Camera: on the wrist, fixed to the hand. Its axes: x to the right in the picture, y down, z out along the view.
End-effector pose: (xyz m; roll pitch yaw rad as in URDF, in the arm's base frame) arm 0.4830 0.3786 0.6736 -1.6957 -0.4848 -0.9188
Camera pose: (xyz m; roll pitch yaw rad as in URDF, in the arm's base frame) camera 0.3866 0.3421 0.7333 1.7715 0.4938 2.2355
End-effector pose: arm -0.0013 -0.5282 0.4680 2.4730 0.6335 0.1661
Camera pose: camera 0.0115 -0.4165 0.5074 -2.4046 -0.6478 -2.9730
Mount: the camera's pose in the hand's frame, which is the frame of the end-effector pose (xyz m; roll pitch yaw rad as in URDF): 0.0017 -0.0537 -0.1063 0.0698 0.0100 3.1312
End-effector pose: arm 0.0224 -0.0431 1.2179 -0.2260 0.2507 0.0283
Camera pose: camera 0.0035 -0.1198 1.1288 0.2978 -0.2386 -3.1214
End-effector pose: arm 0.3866 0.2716 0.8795 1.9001 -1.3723 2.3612
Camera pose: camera 0.2919 0.1994 0.8779 -1.8587 1.3591 -0.8094
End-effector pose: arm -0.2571 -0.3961 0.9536 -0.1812 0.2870 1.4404
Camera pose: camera -0.1890 -0.4305 0.8621 0.2535 -0.2753 -1.7099
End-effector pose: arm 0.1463 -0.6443 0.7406 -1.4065 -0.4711 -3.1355
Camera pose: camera 0.1602 -0.5306 0.7731 1.4806 0.4830 0.0153
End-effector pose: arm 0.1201 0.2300 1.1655 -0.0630 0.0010 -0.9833
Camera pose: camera 0.0708 0.1953 1.0628 0.1328 0.0096 2.1486
